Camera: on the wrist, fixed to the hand. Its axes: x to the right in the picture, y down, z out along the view.
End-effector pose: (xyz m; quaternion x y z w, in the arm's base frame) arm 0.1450 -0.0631 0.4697 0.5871 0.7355 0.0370 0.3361
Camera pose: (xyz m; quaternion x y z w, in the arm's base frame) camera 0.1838 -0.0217 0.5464 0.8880 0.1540 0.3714 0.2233
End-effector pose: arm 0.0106 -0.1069 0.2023 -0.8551 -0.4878 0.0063 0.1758
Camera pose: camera 0.0859 -0.1601 0.2268 -0.9679 0.2401 0.0130 0.0728
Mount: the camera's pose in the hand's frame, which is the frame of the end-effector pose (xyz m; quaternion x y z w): -0.0011 0.0797 -0.0524 -0.1001 0.0727 0.6793 0.7234
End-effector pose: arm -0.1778 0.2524 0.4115 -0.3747 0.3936 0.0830 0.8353
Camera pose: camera -0.2443 0.2726 0.3462 -0.0933 0.5917 0.6396 0.4818
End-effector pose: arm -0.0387 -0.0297 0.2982 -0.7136 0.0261 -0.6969 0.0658
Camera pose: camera -0.0867 -0.1115 0.2878 -0.4544 0.5782 -0.5087 0.4477
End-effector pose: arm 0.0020 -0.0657 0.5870 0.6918 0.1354 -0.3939 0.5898
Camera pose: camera 0.0734 -0.0384 0.6440 0.5620 -0.2897 0.1796 0.7536
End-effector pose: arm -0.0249 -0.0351 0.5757 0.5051 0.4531 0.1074 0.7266
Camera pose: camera -0.0417 0.0348 0.6384 0.5926 0.0267 0.6534 0.4703
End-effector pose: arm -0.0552 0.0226 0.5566 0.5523 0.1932 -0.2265 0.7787
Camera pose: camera -0.0136 0.0953 0.6023 0.4693 -0.1561 0.4246 0.7584
